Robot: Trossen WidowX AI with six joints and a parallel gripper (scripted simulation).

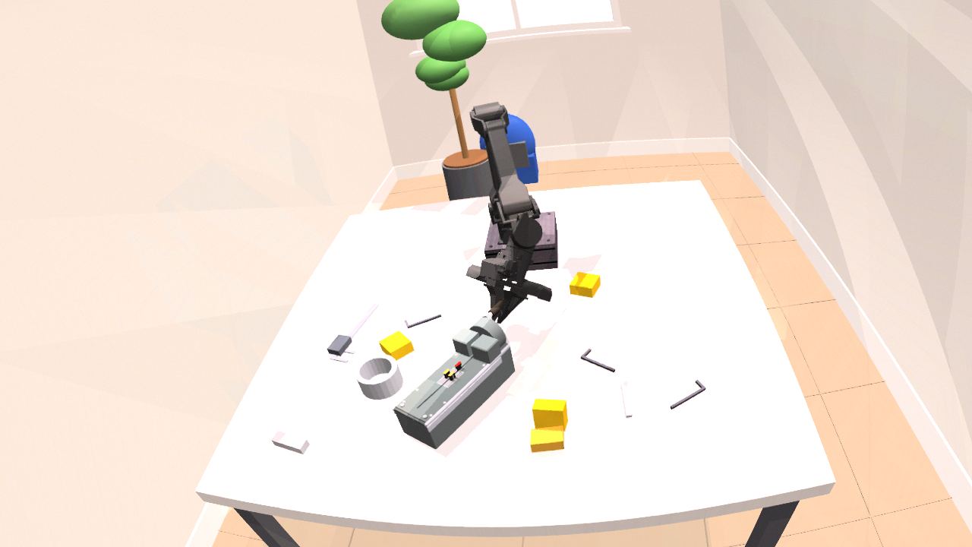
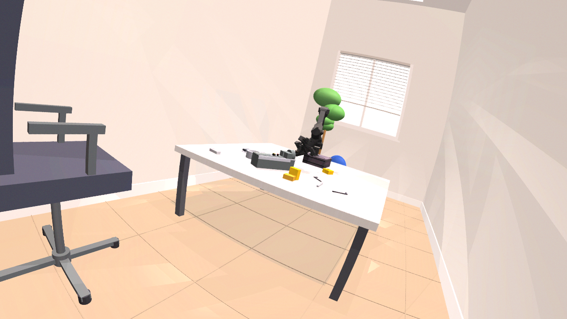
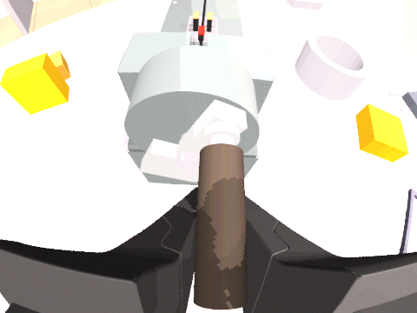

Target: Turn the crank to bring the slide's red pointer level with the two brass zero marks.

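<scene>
The brown crank handle is 30 mm above my gripper tip, 10 mm to the left of it and 10 mm behind it. Round my gripper tip: red pointer 130 mm ahead, 50 mm to the right, 10 mm below.
</scene>
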